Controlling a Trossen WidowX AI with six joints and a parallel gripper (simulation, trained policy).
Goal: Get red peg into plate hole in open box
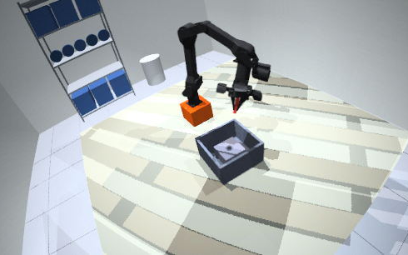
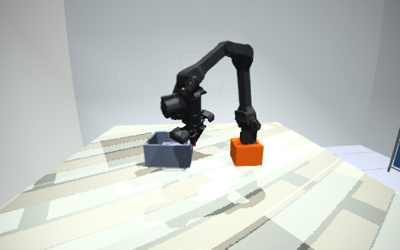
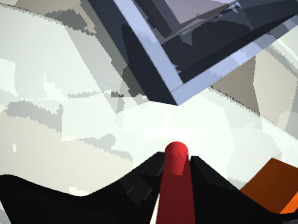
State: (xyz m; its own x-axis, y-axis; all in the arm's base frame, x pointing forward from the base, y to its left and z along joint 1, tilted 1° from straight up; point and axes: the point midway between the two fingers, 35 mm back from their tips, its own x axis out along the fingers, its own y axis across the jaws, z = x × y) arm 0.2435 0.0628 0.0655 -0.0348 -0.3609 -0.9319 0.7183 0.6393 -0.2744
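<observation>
Now: the plate 90 mm ahead of my gripper tip, 130 mm to the right of it and 70 mm below it. The rest, counted from my gripper tip: red peg 10 mm to the left, 30 mm above; then grey box 90 mm ahead, 130 mm to the right, 90 mm below.
</observation>
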